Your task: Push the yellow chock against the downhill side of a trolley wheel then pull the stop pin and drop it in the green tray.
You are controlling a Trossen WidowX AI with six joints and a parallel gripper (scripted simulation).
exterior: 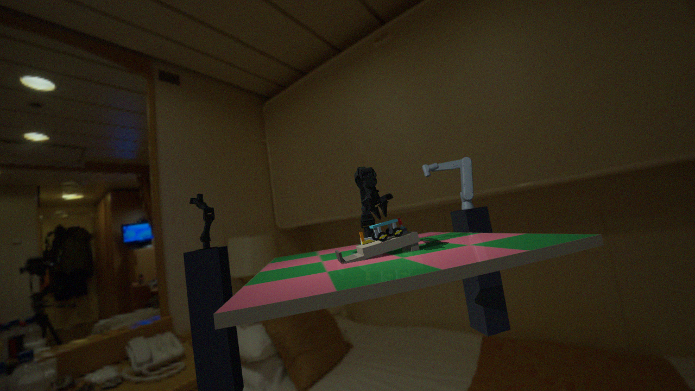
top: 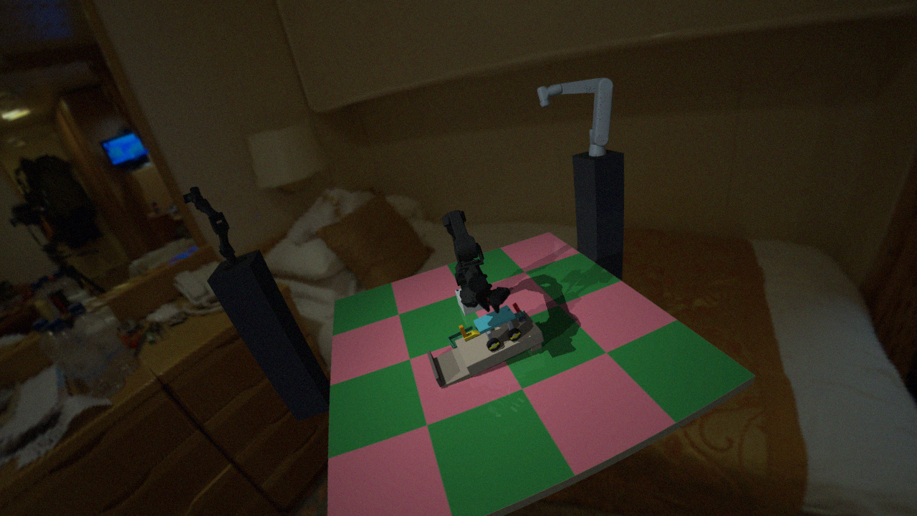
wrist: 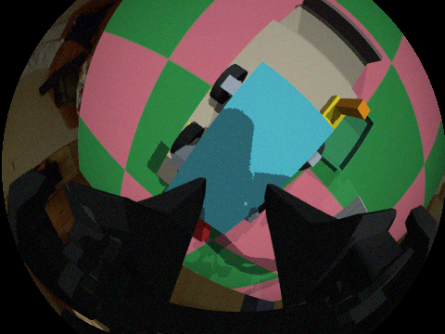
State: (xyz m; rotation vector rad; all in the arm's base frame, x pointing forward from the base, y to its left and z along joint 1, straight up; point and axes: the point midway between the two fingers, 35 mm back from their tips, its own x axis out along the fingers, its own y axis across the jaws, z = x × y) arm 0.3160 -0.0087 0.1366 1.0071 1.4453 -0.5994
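The red-headed stop pin is 100 mm to the left of my gripper tip, 50 mm below it and 10 mm behind it. Also, from my gripper tip: blue-topped trolley: 70 mm below; ramp: 130 mm below; yellow chock: 100 mm below, 90 mm to the right, 60 mm behind.
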